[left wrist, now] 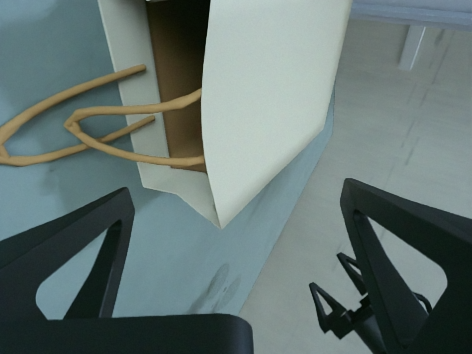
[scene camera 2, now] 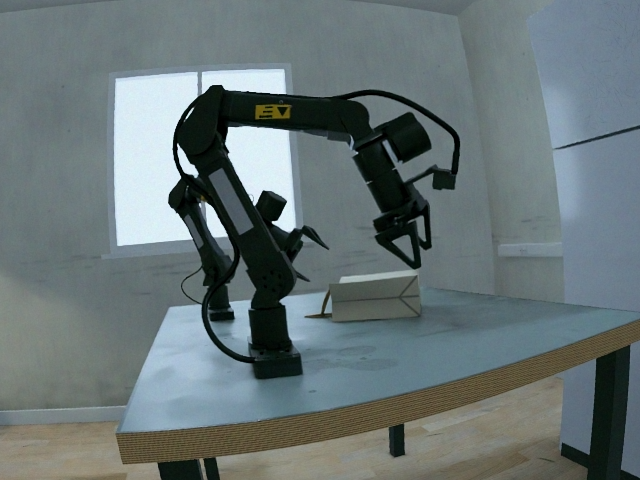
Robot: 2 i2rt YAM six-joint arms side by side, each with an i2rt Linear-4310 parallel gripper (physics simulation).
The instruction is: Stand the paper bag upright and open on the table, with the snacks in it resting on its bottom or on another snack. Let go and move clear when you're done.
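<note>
The cream paper bag (scene camera 2: pixel 374 298) (left wrist: pixel 270 95) lies on its side on the table, its mouth facing left in scene camera 2. Two tan handles (scene camera 2: pixel 324 305) (left wrist: pixel 135 107) stick out of the mouth. The brown inside shows in the left wrist view; no snacks can be made out. My left gripper (scene camera 2: pixel 317 264) (left wrist: pixel 236 194) is open and empty, beyond the bag's mouth side and apart from it. My right gripper (scene camera 2: pixel 421 257) (left wrist: pixel 323 268) is open and empty, with its fingertips just above the bag's right, closed end in scene camera 2; contact cannot be told.
The blue-grey table (scene camera 2: pixel 351 361) (left wrist: pixel 165 260) carries both arm bases. The right arm's base (scene camera 2: pixel 277 361) stands near the front left of the table, the left arm's base (scene camera 2: pixel 221 313) farther back. The right arm arches high over the table to the bag. A pale cabinet (scene camera 2: pixel 599 232) stands at the right.
</note>
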